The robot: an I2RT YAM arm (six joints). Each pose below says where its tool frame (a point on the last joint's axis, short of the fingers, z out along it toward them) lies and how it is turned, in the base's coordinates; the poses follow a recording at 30 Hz.
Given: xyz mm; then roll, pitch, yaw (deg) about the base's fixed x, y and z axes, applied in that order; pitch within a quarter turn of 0, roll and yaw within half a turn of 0.
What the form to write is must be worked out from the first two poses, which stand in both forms.
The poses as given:
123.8 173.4 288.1 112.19 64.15 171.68
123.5 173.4 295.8 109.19 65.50 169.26
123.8 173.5 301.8 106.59 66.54 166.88
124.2 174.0 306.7 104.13 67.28 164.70
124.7 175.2 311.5 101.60 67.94 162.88
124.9 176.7 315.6 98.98 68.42 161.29
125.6 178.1 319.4 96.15 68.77 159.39
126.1 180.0 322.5 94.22 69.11 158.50
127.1 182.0 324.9 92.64 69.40 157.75
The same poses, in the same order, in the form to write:
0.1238 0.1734 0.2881 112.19 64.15 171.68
0.1235 0.1734 0.2958 109.19 65.50 169.26
0.1238 0.1735 0.3018 106.59 66.54 166.88
0.1242 0.1740 0.3067 104.13 67.28 164.70
0.1247 0.1752 0.3115 101.60 67.94 162.88
0.1249 0.1767 0.3156 98.98 68.42 161.29
0.1256 0.1781 0.3194 96.15 68.77 159.39
0.1261 0.1800 0.3225 94.22 69.11 158.50
0.1271 0.1820 0.3249 92.64 69.40 157.75

